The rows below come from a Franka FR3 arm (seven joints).
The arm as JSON. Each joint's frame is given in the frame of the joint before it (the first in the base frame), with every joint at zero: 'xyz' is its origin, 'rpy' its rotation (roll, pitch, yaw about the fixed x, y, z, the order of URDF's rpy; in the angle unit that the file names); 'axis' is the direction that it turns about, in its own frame. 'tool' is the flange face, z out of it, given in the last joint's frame.
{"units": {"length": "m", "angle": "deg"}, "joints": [
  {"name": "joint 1", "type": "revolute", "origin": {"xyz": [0.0, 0.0, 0.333], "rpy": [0.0, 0.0, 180.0]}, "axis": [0.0, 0.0, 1.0]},
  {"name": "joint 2", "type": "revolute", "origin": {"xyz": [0.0, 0.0, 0.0], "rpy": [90.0, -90.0, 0.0]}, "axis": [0.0, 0.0, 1.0]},
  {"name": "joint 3", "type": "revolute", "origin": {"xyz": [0.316, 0.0, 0.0], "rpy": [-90.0, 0.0, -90.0]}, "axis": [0.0, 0.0, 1.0]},
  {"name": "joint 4", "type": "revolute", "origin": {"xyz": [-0.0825, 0.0, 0.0], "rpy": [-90.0, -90.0, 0.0]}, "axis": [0.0, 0.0, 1.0]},
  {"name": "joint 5", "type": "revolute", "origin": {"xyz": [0.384, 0.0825, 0.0], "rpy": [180.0, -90.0, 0.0]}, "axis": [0.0, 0.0, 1.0]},
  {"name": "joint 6", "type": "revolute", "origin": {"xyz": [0.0, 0.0, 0.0], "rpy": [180.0, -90.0, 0.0]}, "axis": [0.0, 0.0, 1.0]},
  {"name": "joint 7", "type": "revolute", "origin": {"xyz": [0.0, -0.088, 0.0], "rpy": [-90.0, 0.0, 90.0]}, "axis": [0.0, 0.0, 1.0]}
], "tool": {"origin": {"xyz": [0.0, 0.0, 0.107], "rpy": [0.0, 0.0, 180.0]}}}
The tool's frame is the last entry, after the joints.
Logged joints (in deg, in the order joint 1, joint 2, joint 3, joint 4, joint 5, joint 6, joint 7), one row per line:
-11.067 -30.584 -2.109 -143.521 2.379 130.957 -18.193
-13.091 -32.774 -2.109 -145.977 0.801 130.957 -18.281
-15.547 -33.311 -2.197 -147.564 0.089 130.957 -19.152
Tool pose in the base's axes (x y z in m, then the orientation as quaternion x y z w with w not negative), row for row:
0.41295 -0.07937 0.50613 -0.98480 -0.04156 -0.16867 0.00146
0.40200 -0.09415 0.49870 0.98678 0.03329 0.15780 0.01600
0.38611 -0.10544 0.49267 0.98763 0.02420 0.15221 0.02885
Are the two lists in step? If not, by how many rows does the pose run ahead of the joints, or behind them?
The pose runs 1 row behind the joints: the pose in row i belongs to the joints in row i - 1.
